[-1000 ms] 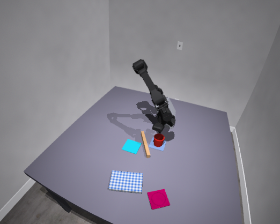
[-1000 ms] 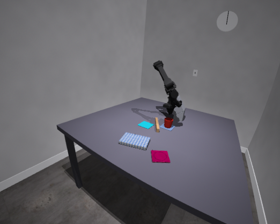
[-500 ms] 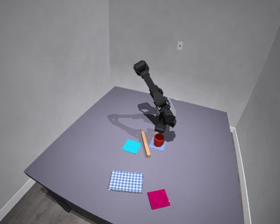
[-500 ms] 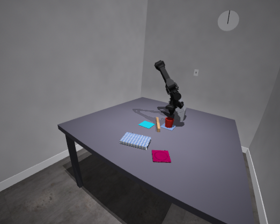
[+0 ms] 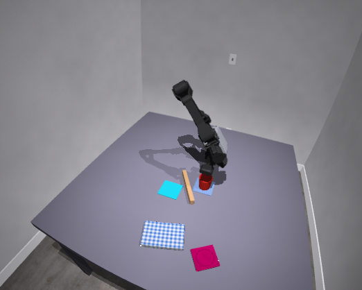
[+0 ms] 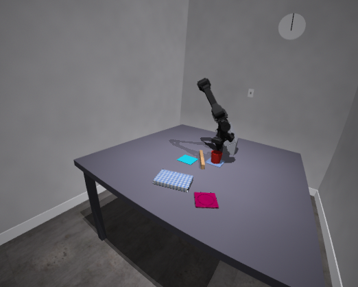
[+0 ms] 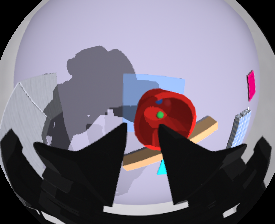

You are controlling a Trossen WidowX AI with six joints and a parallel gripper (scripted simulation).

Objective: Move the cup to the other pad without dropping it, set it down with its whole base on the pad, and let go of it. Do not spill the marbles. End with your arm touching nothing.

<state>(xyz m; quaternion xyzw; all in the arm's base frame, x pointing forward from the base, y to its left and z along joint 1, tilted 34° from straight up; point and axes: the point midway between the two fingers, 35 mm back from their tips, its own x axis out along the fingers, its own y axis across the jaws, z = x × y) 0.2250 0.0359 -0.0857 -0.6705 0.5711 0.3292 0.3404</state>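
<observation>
Now: the red cup 90 mm below my hand and 30 mm ahead of it. Also, from my hand: wooden bar (110 mm below, 80 mm to the right, 80 mm ahead); then cyan pad (160 mm to the right, 130 mm below, 130 mm ahead); then green marble (100 mm below, 30 mm ahead, 10 mm to the right).
</observation>
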